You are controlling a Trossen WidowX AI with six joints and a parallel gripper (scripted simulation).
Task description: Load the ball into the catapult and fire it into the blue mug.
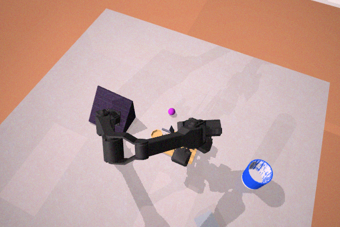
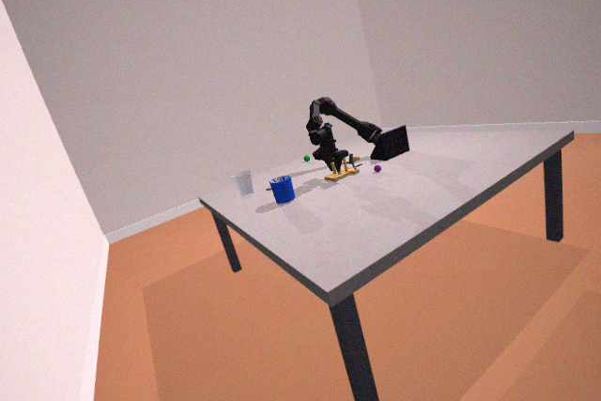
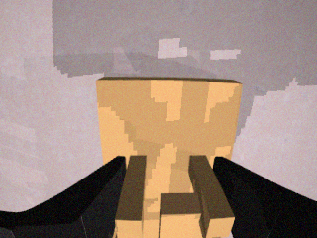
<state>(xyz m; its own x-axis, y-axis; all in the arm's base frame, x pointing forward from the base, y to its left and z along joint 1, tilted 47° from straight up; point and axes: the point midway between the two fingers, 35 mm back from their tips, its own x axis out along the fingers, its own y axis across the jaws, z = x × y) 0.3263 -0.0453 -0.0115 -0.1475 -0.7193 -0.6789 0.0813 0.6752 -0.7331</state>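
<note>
Right now the purple ball is 11 cm behind my gripper tip, 16 cm to the left of it and 2 cm below it. The rest, counted from my gripper tip: blue mug: 28 cm ahead, 2 cm to the right; then wooden catapult: 6 cm behind, 2 cm to the left, 2 cm above; then grey flat piece: 17 cm ahead, 25 cm to the right, 3 cm below.
</note>
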